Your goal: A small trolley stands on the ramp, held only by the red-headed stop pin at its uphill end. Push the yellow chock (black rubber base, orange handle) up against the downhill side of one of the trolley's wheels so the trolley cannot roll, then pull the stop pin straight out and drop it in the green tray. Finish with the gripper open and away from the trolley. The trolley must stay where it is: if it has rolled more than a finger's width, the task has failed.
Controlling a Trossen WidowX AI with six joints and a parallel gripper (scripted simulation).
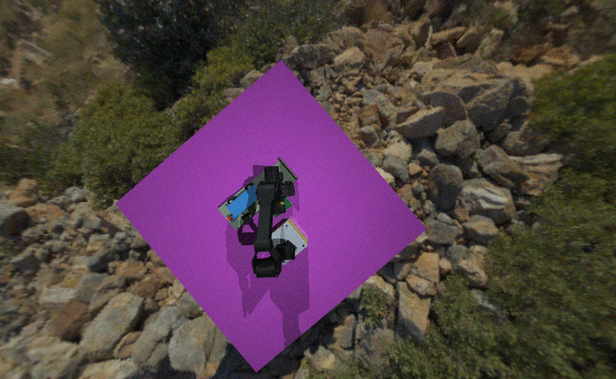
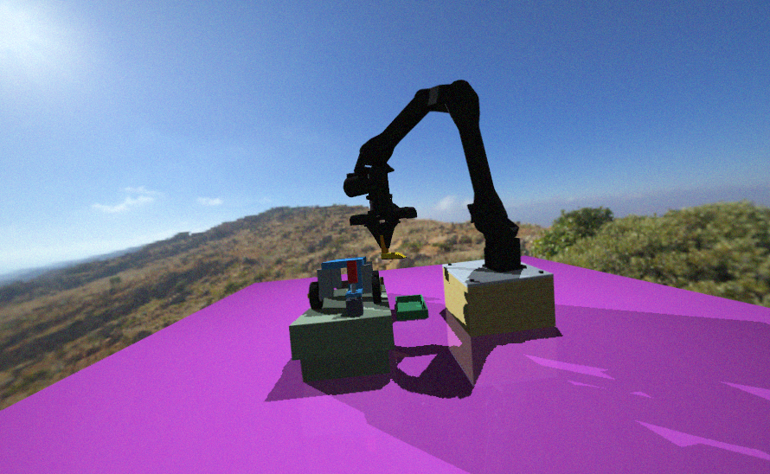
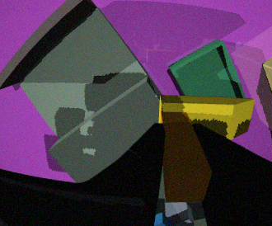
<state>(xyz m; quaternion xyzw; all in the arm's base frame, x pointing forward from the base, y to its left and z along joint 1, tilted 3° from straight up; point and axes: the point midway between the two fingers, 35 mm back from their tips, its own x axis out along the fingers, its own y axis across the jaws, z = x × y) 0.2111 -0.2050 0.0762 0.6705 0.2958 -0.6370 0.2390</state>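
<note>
Now: gripper tip 20 mm to the right of the yellow chock, 10 mm past it and 10 mm above it. Round my gripper tip: grey-green ramp (140 mm to the left, 110 mm below, 110 mm ahead); green tray (160 mm below, 70 mm to the left, 30 mm behind); trolley (150 mm to the left, 110 mm ahead, 40 mm below).
</note>
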